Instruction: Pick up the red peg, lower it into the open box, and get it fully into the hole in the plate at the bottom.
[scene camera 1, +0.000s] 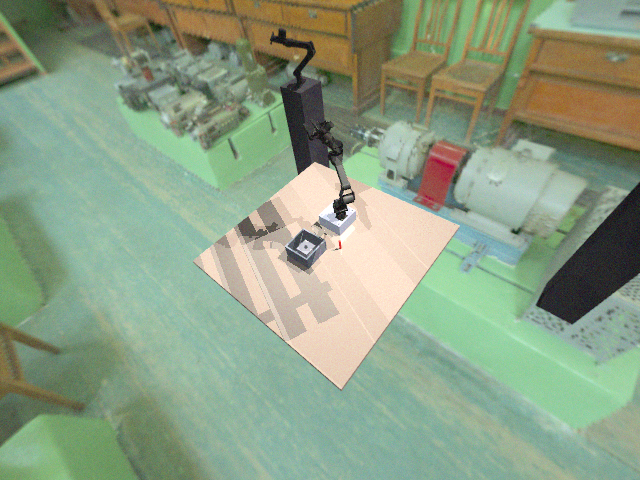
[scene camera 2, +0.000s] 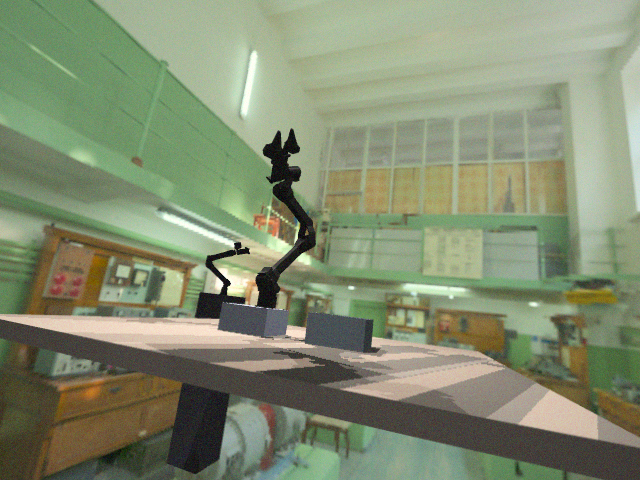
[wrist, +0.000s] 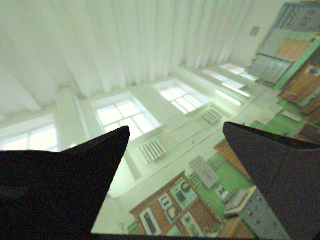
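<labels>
Out of frame in the wrist view: a box. The box is visible in scene camera 1 (320, 243) and in scene camera 2 (342, 332).
</labels>
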